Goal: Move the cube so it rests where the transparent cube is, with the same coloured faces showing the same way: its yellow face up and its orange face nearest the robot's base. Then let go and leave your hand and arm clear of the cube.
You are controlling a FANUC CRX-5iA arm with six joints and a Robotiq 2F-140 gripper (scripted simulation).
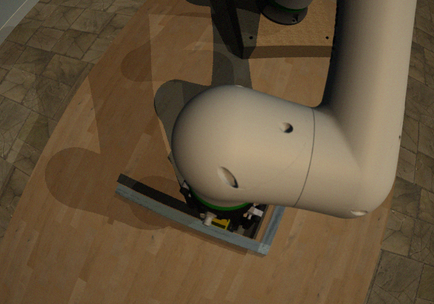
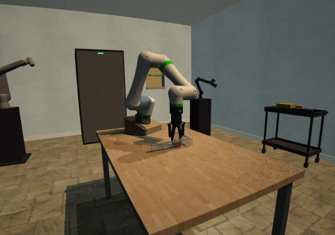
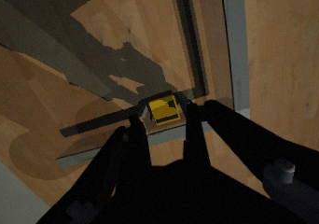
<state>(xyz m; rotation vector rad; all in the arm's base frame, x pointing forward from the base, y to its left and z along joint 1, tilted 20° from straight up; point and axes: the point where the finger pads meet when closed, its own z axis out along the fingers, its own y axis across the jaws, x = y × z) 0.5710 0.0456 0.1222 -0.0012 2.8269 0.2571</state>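
My gripper is now 20 mm above the transparent cube. Also, from my hand: grey frame (100 mm to the left, 80 mm behind).
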